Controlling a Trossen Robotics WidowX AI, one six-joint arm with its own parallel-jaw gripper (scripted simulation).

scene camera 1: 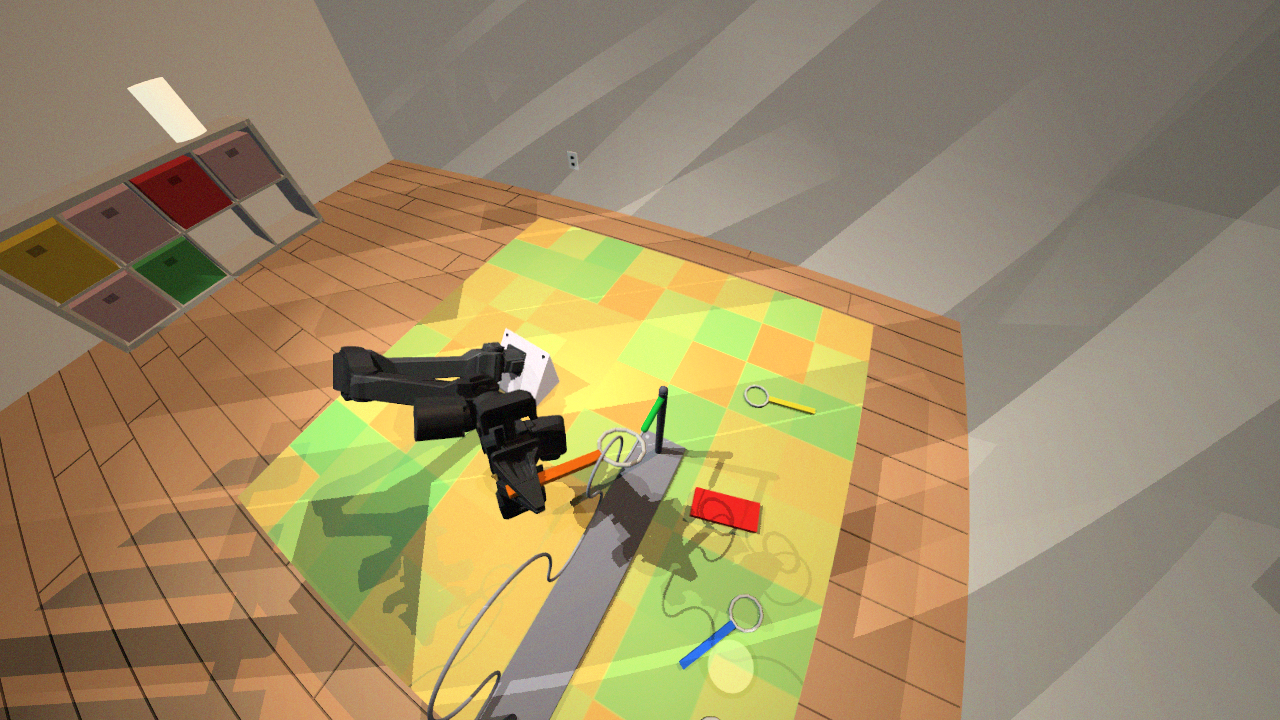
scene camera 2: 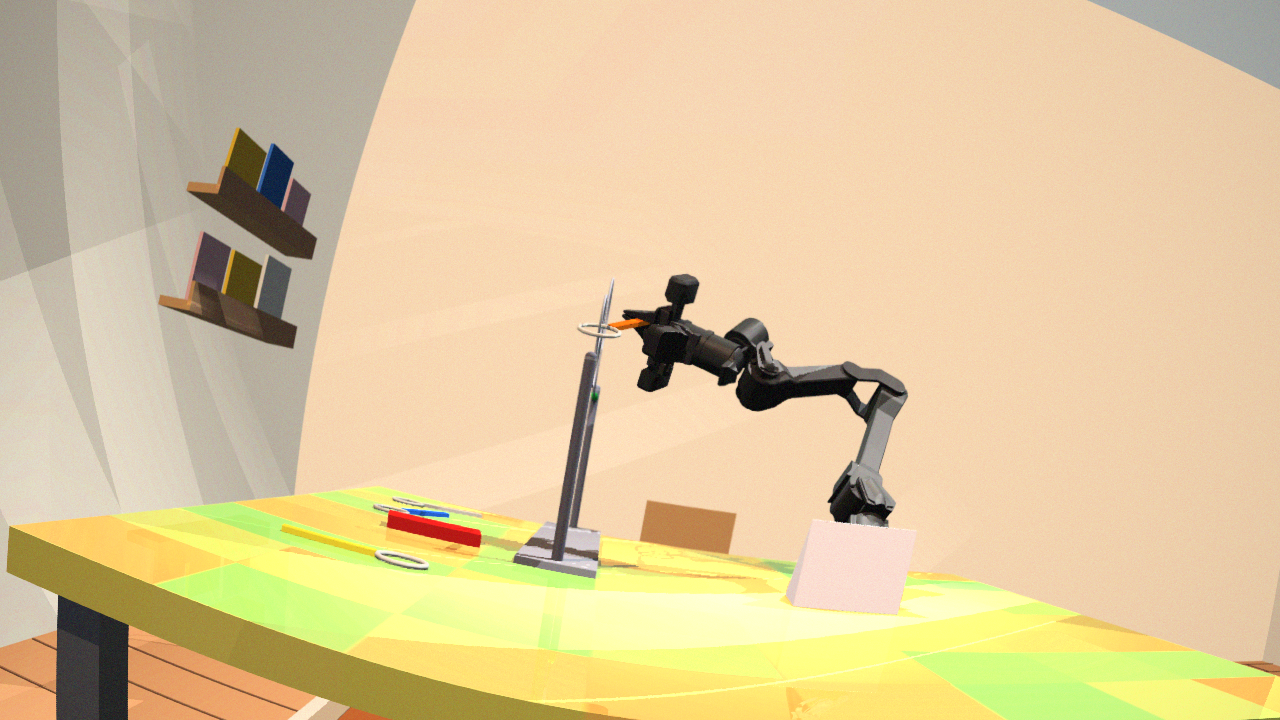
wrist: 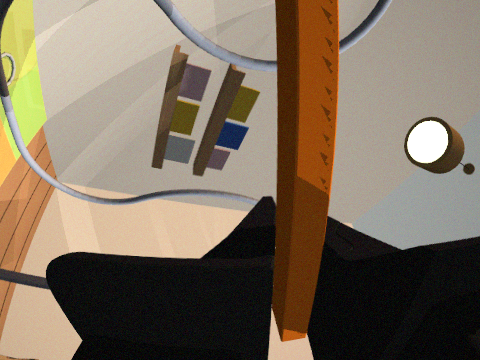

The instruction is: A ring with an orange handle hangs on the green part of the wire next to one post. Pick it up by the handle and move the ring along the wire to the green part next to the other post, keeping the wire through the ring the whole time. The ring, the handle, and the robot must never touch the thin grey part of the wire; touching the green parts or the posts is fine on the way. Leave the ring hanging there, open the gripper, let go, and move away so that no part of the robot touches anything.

Labels:
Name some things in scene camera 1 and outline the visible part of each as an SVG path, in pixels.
The gripper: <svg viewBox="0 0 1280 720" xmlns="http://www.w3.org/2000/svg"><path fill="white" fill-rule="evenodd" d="M521 389L485 398L476 406L479 422L476 423L477 432L480 437L482 451L488 456L492 474L498 477L495 496L503 519L507 520L522 513L524 514L529 510L535 514L545 511L546 489L545 485L540 485L538 473L543 471L543 464L537 465L539 459L542 462L558 460L560 455L567 452L564 417L560 414L538 416L535 397L531 392ZM506 485L511 487L519 496L509 498Z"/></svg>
A blue-handled ring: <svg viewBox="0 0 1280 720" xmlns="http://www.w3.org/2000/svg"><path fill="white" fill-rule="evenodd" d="M757 599L749 594L736 596L731 601L729 607L730 621L679 661L682 669L684 670L687 666L690 666L691 663L716 645L734 628L743 633L757 630L764 617L762 606ZM739 598L750 598L759 607L760 617L755 627L743 629L741 626L737 626L735 620L733 620L732 609L734 603Z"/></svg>

